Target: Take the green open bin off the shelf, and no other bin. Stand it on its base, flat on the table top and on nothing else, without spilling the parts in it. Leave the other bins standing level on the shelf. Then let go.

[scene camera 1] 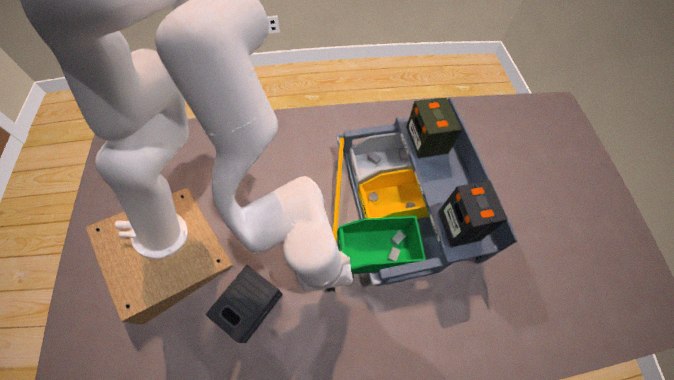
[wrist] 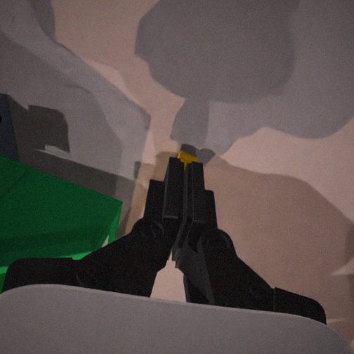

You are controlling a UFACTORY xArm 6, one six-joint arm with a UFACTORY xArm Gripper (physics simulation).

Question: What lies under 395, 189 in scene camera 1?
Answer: A yellow bin.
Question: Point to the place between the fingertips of my gripper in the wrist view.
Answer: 178, 181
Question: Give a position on a black case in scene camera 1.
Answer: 468, 203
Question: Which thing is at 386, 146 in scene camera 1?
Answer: A grey bin.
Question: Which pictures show the dark case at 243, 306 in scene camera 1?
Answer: Scene camera 1 only.
